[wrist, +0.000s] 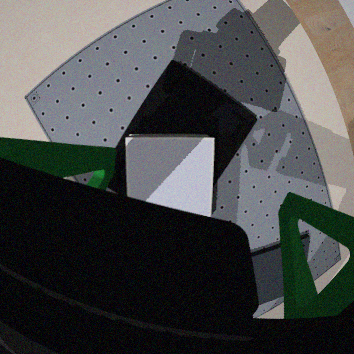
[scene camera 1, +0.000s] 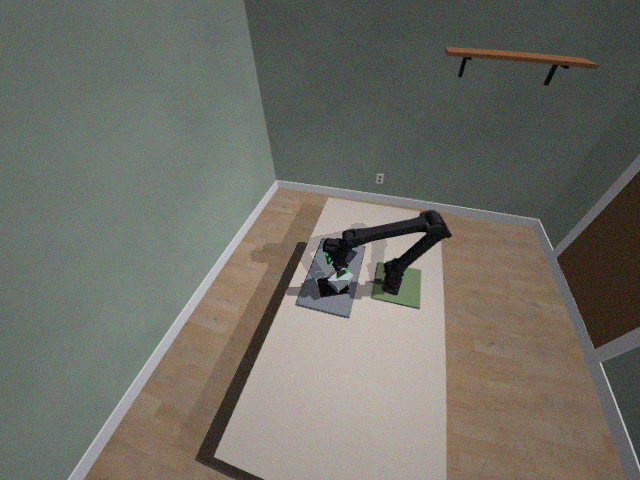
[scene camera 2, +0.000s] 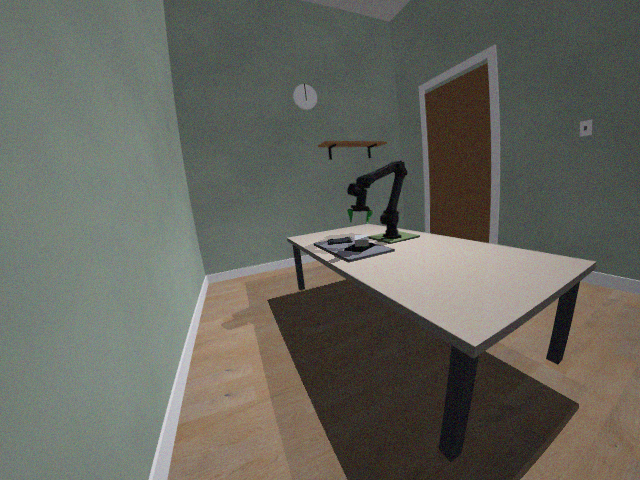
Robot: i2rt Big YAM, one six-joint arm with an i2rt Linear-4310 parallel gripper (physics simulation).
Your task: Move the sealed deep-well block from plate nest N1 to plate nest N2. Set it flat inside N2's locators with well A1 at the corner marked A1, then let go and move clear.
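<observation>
The sealed block, with a pale top, is at a black nest and looks turned relative to it. Part of the block is hidden behind the gripper body in the wrist view. A second dark, flat holder is partly hidden in the wrist view. I cannot read the N1, N2 or A1 marks. My gripper is open and empty, with green fingers pointing down, above the block and apart from it.
Both holders are on a grey perforated board near one end of the long pale table. The arm's base stands on a green mat beside the board.
</observation>
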